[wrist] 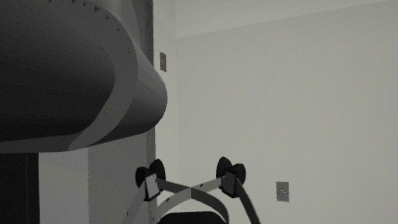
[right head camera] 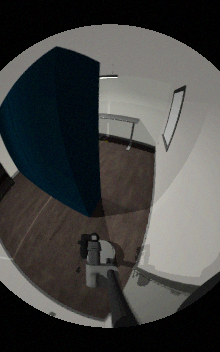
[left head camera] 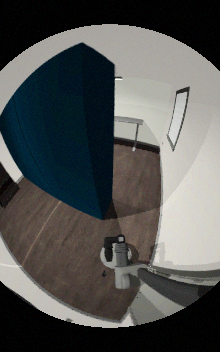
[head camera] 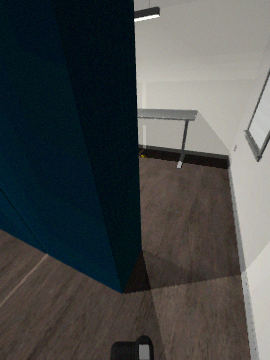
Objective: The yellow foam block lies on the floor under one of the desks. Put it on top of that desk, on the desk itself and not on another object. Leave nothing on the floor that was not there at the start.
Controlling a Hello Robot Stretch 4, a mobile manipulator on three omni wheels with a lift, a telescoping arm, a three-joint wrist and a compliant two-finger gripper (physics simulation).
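Where they show: gripper, fingertip midpoint: (wrist: 191,170) (right head camera: 83,273) (left head camera: 109,277); robot's base at its link origin: (left head camera: 115,254).
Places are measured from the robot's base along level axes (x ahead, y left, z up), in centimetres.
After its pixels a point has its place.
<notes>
A small yellow block (head camera: 143,156) @[y -10.9, x 320.5, z 0.1 cm] (right head camera: 105,141) @[y -12.0, x 318.8, z -1.8 cm] lies on the floor at the far wall, under a grey desk (head camera: 167,115) @[y -53.6, x 293.2, z 92.3 cm] (left head camera: 129,120) @[y -61.4, x 285.3, z 92.3 cm] (right head camera: 120,118) @[y -49.1, x 288.4, z 92.3 cm]. It shows right beside the blue partition's edge in the head camera view. The desk's left part is hidden by that partition; its right leg stands on a pale foot. My gripper (wrist: 191,170) @[y 8.5, x -14.2, z 74.9 cm] is open and empty, its two fingertips well apart in the wrist view. It is far from the block and the desk, near a plain wall.
A tall dark blue partition (head camera: 65,150) @[y 27.7, x 62.7, z 130.2 cm] (left head camera: 65,135) @[y 32.8, x 64.8, z 132.8 cm] (right head camera: 50,135) @[y 28.2, x 62.9, z 132.4 cm] stands close ahead on the left. Wooden floor (head camera: 190,215) @[y -66.4, x 145.2, z -2.7 cm] runs between it and the white wall (head camera: 260,215) @[y -104.2, x 98.1, z 48.8 cm] on the right. A framed panel (left head camera: 179,119) @[y -133.5, x 167.6, z 138.0 cm] (right head camera: 174,118) @[y -134.7, x 170.5, z 138.8 cm] hangs on that wall.
</notes>
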